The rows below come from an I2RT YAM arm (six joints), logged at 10 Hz.
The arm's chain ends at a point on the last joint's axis. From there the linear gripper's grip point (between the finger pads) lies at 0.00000 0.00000 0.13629 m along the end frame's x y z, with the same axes.
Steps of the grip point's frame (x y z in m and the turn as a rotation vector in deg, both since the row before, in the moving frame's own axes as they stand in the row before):
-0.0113, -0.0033, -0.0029, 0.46, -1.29, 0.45
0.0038, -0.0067, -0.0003, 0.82, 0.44, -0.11
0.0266, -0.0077, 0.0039, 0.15, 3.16, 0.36
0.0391, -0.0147, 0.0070, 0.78, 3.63, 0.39
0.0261, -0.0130, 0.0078, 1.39, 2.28, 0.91
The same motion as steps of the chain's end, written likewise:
-0.0082, -0.0022, -0.0029, 0.46, -1.29, 0.45
0.0028, -0.0047, -0.0003, 0.82, 0.44, -0.11
0.0191, -0.0074, 0.0041, 0.15, 3.16, 0.36
0.0305, -0.0129, 0.0073, 0.78, 3.63, 0.39
0.0207, -0.0097, 0.0079, 1.39, 2.28, 0.91

